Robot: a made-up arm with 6 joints.
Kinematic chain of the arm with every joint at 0, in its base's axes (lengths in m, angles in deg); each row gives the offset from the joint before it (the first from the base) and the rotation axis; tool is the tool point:
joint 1: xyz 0 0 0.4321 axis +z
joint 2: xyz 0 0 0 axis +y
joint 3: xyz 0 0 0.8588 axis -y
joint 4: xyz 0 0 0 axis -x
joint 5: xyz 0.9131 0 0 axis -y
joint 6: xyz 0 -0.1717 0 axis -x
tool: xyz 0 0 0
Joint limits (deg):
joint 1: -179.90..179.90
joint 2: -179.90..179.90
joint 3: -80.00..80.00
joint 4: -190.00..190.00
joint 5: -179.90..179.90
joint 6: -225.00..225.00
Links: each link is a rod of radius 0.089 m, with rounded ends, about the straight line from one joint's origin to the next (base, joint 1, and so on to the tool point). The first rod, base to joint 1, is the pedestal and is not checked.
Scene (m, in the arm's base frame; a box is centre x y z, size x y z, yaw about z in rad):
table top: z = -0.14
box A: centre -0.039 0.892 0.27 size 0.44 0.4 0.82 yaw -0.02
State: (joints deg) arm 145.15 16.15 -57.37 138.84 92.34 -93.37
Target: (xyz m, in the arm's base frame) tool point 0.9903 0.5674 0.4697
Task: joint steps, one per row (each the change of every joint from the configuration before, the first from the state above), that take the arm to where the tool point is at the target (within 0.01 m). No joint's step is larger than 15 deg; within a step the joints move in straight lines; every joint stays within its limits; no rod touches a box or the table.
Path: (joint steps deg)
1: -9.41 -4.54 12.92 8.53 1.72 -4.70
2: -9.41 -4.54 12.91 8.52 1.73 -4.70
3: -9.41 -4.54 12.92 8.53 1.72 -4.70
4: -9.41 -4.54 12.91 8.53 1.73 -4.70
5: -9.40 -4.54 12.92 8.52 1.72 -4.70
6: -9.41 -4.54 12.91 8.53 1.73 -4.69
7: -12.64 9.25 -8.03 -14.05 -2.07 5.63
8: -12.63 9.25 -8.03 -14.05 -2.07 5.64
9: -12.63 9.25 -8.03 -14.05 -2.07 5.64
10: -12.64 9.24 -8.03 -14.05 -2.07 5.64
11: -12.63 9.25 -8.03 -14.05 -2.07 5.64

